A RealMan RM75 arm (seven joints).
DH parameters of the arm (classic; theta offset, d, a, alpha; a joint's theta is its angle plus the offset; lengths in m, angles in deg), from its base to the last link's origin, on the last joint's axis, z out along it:
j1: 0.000 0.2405 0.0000 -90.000
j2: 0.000 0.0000 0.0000 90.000
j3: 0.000 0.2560 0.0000 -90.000
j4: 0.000 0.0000 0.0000 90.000
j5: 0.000 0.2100 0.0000 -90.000
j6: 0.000 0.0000 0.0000 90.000
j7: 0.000 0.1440 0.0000 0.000
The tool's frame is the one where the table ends.
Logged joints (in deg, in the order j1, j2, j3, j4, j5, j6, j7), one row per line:
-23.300 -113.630 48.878 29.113 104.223 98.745 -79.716
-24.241 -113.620 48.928 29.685 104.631 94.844 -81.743
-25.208 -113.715 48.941 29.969 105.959 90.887 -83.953
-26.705 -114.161 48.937 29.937 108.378 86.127 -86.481
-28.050 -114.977 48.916 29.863 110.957 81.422 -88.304
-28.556 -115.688 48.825 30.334 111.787 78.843 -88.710
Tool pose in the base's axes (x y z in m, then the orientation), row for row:
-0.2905 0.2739 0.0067 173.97 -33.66 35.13
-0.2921 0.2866 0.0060 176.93 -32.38 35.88
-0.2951 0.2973 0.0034 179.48 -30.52 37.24
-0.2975 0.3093 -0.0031 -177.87 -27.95 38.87
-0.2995 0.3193 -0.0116 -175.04 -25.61 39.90
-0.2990 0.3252 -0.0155 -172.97 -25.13 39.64
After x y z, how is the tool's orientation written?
As angles about the fixed x, y, z axes (roll, pitch, yaw), in degrees.
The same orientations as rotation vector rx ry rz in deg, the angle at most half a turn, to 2 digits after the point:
-160.86 -48.11 -51.08
-158.67 -50.01 -47.32
-156.75 -52.60 -42.99
-154.95 -55.48 -37.61
-153.19 -57.32 -32.53
-151.83 -57.08 -30.63

